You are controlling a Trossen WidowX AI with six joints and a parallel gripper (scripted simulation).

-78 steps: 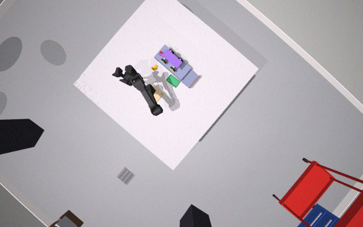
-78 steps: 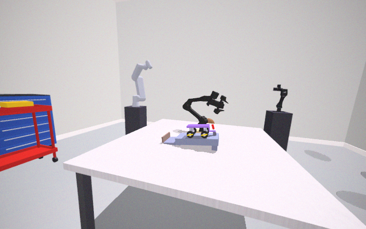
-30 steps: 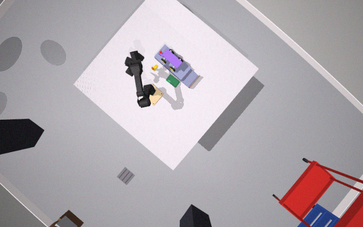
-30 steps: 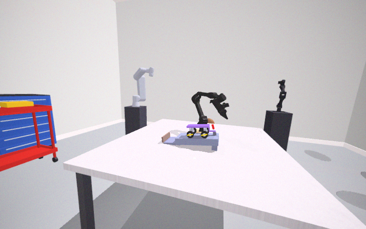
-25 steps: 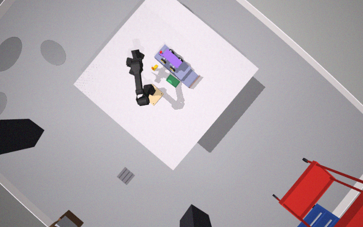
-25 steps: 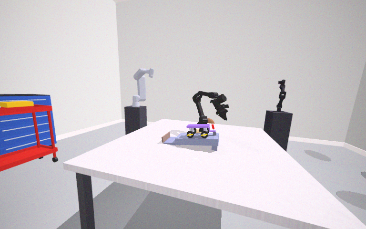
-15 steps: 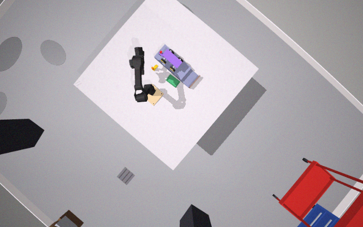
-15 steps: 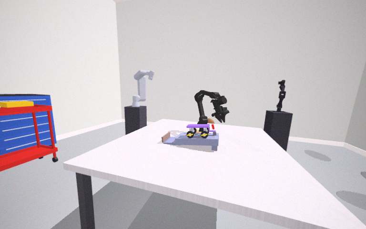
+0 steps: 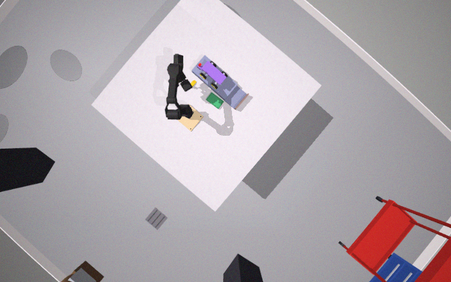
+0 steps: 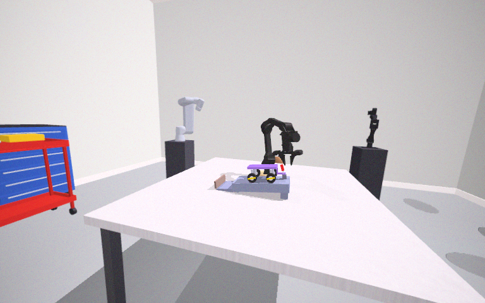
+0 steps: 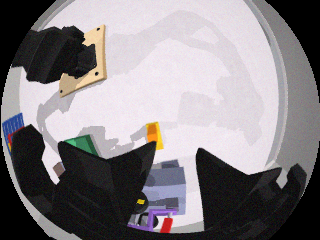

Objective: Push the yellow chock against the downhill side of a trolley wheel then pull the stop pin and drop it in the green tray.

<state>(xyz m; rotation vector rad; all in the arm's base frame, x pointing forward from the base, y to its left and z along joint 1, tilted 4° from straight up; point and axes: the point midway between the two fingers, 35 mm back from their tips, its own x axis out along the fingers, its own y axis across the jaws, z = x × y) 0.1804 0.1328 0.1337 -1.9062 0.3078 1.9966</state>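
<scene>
Right now my gripper tip is 3 cm short of the yellow chock, 3 cm to the left of it and 11 cm above it. From my gripper tip the other things lie so: stop pin 15 cm ahead, 4 cm to the right; purple trolley 16 cm ahead, 15 cm to the right, 2 cm below; blue-grey ramp 16 cm ahead, 16 cm to the right, 8 cm below.
</scene>
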